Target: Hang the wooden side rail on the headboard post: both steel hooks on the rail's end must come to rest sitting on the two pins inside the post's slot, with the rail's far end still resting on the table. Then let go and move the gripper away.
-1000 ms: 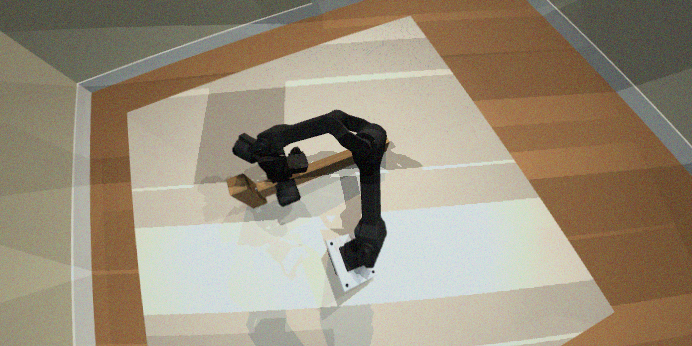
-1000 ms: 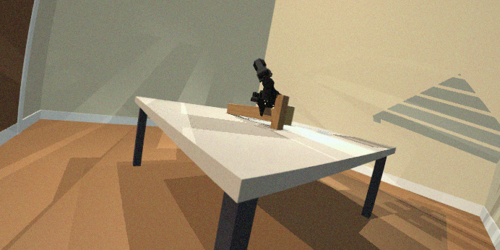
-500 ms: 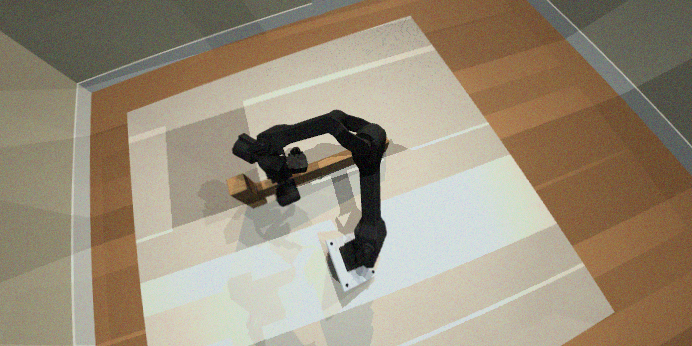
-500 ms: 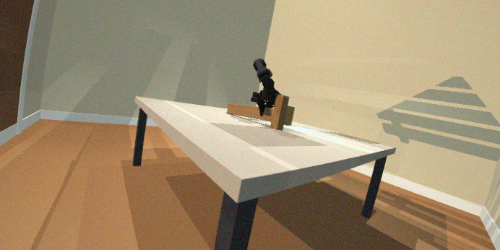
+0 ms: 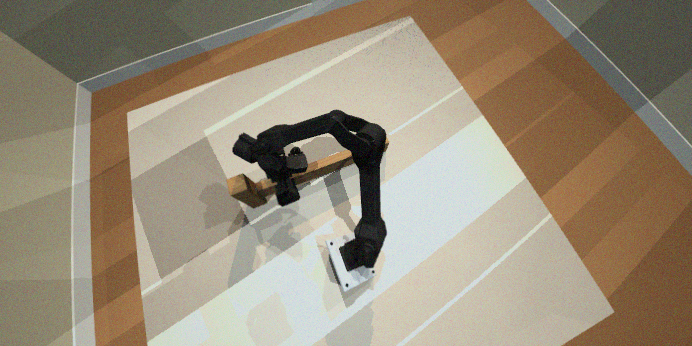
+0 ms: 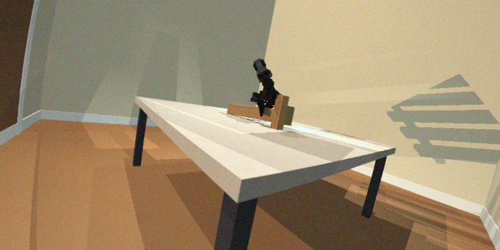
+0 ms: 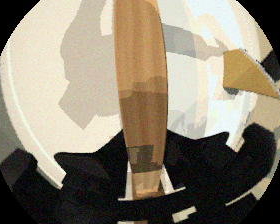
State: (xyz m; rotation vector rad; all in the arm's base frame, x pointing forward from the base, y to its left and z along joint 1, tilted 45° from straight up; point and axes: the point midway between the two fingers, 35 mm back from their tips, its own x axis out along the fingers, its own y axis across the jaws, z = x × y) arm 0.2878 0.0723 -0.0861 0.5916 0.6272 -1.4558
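Now: gripper tip 110 mm to the right of the headboard post, 40 mm below it and 10 mm past it.
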